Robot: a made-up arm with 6 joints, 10 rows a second.
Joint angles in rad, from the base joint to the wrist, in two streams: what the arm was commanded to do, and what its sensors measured. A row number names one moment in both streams.
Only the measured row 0 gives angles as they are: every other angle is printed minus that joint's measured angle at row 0.
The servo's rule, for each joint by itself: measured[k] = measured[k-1] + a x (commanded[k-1-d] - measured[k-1]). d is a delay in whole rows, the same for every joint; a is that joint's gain. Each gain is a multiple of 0.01, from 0.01 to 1. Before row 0 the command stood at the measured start. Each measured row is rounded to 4 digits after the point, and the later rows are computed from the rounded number. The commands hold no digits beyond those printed.
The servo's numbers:
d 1
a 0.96 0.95 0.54 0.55 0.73 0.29
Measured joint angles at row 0:
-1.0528 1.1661 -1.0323 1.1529 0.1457 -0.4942
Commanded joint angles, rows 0 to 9:
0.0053 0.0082 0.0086 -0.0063 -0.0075 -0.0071
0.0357 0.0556 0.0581 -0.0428 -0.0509 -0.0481
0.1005 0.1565 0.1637 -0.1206 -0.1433 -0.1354
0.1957 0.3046 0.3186 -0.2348 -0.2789 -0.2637
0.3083 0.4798 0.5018 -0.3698 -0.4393 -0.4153
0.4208 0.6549 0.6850 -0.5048 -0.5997 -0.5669
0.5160 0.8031 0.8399 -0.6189 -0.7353 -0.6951
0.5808 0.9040 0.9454 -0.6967 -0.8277 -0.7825
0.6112 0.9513 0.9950 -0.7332 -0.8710 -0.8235
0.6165 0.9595 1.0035 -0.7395 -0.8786 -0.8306
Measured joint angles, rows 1 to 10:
0.0000 0.0000 0.0000 0.0000 0.0000 0.0000
0.0051 0.0078 0.0046 -0.0035 -0.0055 -0.0021
0.0345 0.0532 0.0335 -0.0251 -0.0386 -0.0154
0.0979 0.1513 0.1038 -0.0776 -0.1150 -0.0502
0.1918 0.2969 0.2198 -0.1641 -0.2346 -0.1121
0.3036 0.4707 0.3721 -0.2772 -0.3840 -0.2000
0.4161 0.6457 0.5411 -0.4024 -0.5415 -0.3064
0.5120 0.7952 0.7025 -0.5215 -0.6830 -0.4191
0.5780 0.8986 0.8337 -0.6179 -0.7886 -0.5245
0.6099 0.9487 0.9208 -0.6813 -0.8488 -0.6112

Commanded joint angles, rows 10 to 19:
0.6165 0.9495 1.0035 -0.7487 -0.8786 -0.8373
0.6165 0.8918 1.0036 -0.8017 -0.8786 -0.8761
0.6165 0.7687 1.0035 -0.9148 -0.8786 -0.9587
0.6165 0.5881 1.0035 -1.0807 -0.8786 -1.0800
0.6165 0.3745 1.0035 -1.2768 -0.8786 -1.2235
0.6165 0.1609 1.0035 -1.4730 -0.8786 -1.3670
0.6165 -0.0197 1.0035 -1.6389 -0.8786 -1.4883
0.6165 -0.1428 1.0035 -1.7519 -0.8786 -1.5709
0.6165 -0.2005 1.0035 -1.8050 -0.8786 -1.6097
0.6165 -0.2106 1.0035 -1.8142 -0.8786 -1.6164
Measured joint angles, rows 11 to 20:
0.6162 0.9590 0.9655 -0.7133 -0.8706 -0.6748
0.6165 0.9500 0.9860 -0.7328 -0.8764 -0.7219
0.6165 0.8947 0.9955 -0.7707 -0.8780 -0.7666
0.6165 0.7750 0.9998 -0.8500 -0.8784 -0.8223
0.6165 0.5974 1.0018 -0.9769 -0.8785 -0.8970
0.6165 0.3856 1.0027 -1.1418 -0.8786 -0.9917
0.6165 0.1721 1.0031 -1.3240 -0.8786 -1.1005
0.6165 -0.0101 1.0033 -1.4972 -0.8786 -1.2130
0.6165 -0.1362 1.0034 -1.6373 -0.8786 -1.3168
0.6165 -0.1973 1.0035 -1.7295 -0.8786 -1.4017

